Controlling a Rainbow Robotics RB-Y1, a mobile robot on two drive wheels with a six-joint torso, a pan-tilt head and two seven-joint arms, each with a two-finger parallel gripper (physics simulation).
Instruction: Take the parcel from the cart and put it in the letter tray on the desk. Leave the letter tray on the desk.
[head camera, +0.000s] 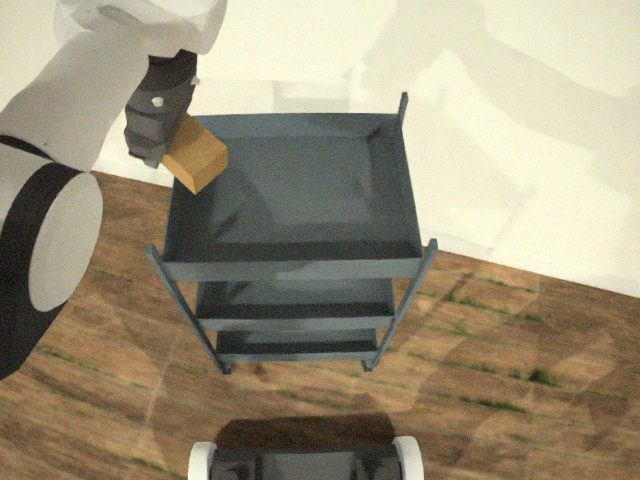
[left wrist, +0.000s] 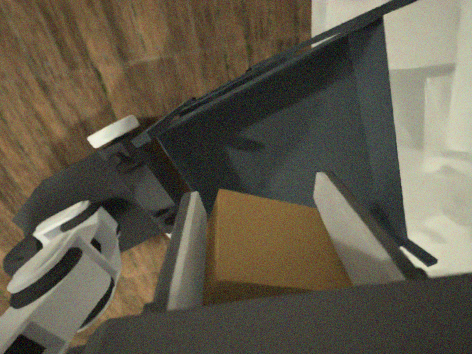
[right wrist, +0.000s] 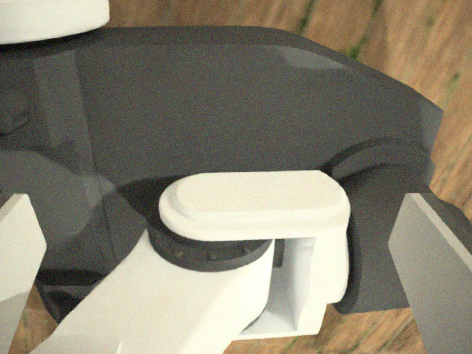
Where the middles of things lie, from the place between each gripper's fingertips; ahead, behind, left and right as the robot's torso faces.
I see the parcel (head camera: 195, 157) 3 cm behind my left hand, 4 cm to the right of it and 1 cm above it.
My right gripper is now 600 mm short of the parcel, 410 mm to the right of it and 410 mm below it.
